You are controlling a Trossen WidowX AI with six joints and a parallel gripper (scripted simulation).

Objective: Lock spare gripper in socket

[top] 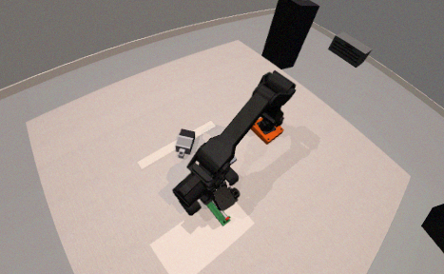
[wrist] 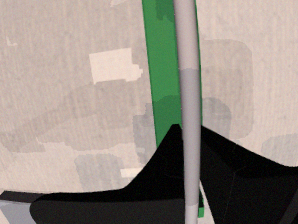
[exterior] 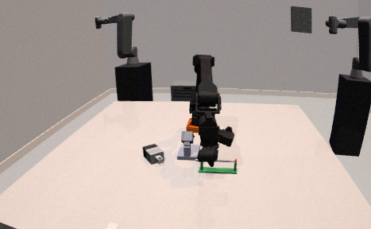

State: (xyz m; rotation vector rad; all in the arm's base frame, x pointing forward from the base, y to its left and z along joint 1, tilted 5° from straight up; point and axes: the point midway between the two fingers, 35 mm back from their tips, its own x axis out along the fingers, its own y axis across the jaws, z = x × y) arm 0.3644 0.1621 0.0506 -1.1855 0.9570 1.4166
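Right now the green pin rest is 20 mm to the left of my gripper tip. From my gripper tip the other things lie so: spare gripper (230 mm to the right, 10 mm behind); then grey mount (120 mm to the right, 90 mm behind, 30 mm above).
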